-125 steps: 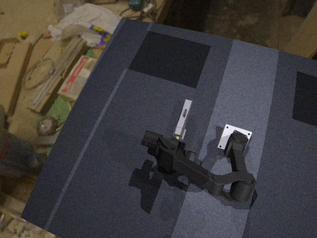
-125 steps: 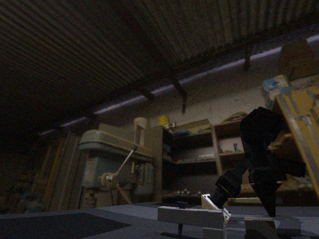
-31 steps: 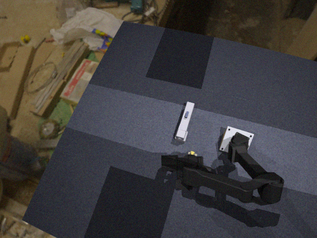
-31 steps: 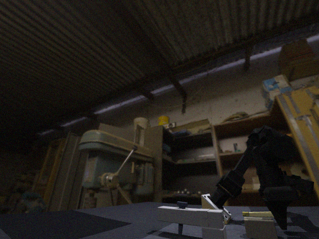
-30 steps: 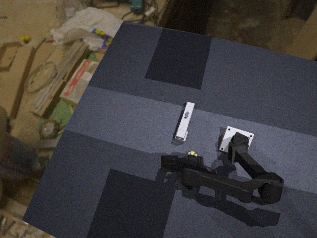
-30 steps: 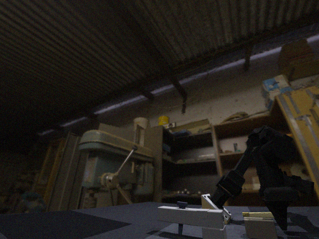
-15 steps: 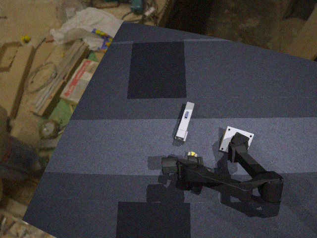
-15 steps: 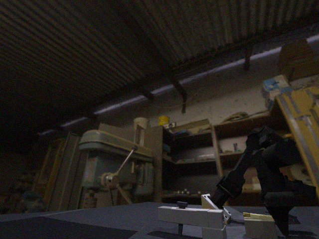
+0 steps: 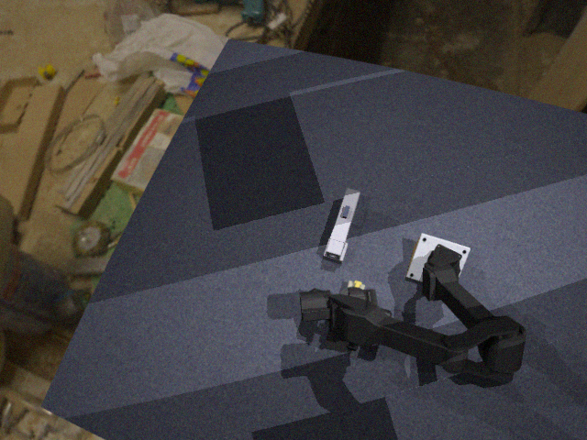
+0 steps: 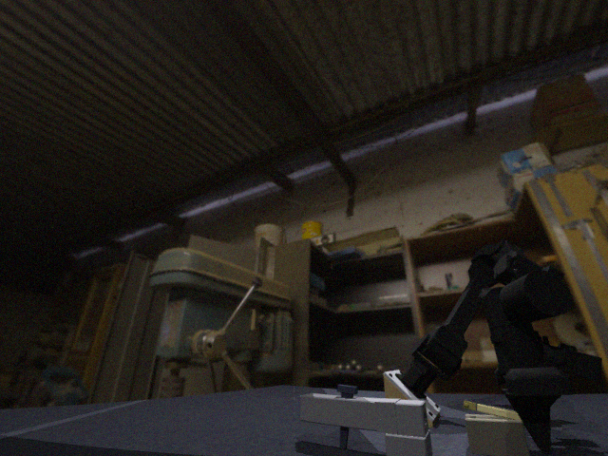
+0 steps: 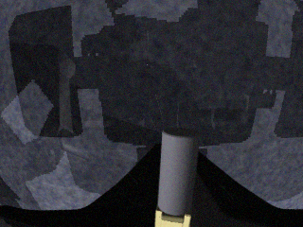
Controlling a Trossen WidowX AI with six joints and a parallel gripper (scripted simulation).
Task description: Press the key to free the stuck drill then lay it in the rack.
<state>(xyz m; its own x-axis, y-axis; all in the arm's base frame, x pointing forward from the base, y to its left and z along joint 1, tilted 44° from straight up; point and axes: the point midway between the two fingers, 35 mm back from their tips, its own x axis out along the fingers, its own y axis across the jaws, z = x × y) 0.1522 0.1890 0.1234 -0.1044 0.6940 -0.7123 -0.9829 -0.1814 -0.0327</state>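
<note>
Now: the tan rack 50 mm to the right of my gripper tip, 10 mm ahead of it and 10 mm above it. The rest, counted from my gripper tip: grey block: 210 mm to the right, 100 mm ahead, 40 mm above; dark peg: 230 mm to the right, 110 mm ahead, 50 mm above.
</note>
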